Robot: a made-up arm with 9 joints. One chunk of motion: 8 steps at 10 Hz.
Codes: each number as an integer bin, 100 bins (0 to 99) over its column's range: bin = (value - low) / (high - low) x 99, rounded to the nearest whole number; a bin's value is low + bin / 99 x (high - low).
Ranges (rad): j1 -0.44..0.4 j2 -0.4..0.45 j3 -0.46..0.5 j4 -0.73..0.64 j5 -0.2..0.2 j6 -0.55..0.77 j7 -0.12..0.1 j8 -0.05..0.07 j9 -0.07..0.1
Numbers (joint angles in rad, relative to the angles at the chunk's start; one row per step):
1: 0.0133 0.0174 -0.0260 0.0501 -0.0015 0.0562 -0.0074 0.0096 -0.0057
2: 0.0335 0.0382 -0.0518 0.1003 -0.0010 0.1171 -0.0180 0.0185 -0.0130
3: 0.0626 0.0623 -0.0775 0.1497 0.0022 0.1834 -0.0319 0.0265 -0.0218
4: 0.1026 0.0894 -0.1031 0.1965 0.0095 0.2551 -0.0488 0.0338 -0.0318
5: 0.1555 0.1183 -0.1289 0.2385 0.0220 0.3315 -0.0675 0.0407 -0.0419
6: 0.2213 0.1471 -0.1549 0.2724 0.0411 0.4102 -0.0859 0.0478 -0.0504
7: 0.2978 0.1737 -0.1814 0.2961 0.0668 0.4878 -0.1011 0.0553 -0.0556
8: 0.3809 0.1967 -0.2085 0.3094 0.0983 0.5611 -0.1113 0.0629 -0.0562
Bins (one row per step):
1: 53 49 45 56 49 45 51 49 37
2: 56 51 42 60 49 50 46 57 33
3: 59 54 39 64 50 55 40 63 28
4: 64 57 37 67 52 60 32 69 22
5: 70 60 34 70 55 66 24 75 16
6: 78 64 31 72 60 72 15 81 11
7: 87 67 29 74 66 78 9 87 8
8: 97 69 26 75 74 83 4 93 8

